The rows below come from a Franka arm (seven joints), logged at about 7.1 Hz.
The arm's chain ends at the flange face. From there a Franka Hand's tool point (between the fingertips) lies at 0.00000 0.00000 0.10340 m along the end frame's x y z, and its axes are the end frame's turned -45 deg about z.
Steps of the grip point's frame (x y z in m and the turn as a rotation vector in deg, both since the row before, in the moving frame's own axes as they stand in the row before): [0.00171, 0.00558, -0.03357, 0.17, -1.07, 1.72]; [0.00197, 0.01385, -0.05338, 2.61, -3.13, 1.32]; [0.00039, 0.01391, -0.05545, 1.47, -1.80, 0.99]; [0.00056, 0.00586, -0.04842, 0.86, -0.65, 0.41]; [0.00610, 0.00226, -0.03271, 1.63, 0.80, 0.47]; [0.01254, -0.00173, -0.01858, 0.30, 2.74, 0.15]
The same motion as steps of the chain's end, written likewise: [0.00675, 0.00161, -0.03355, -0.64, -0.88, 1.72]; [0.01851, 0.00782, -0.05312, -0.37, -4.06, 1.32]; [0.01429, 0.00918, -0.05536, -0.23, -2.31, 0.99]; [0.00647, 0.00402, -0.04840, 0.15, -1.07, 0.41]; [0.00696, 0.00039, -0.03266, 1.72, -0.59, 0.47]; [0.00453, -0.00622, -0.01846, 2.15, 1.73, 0.15]
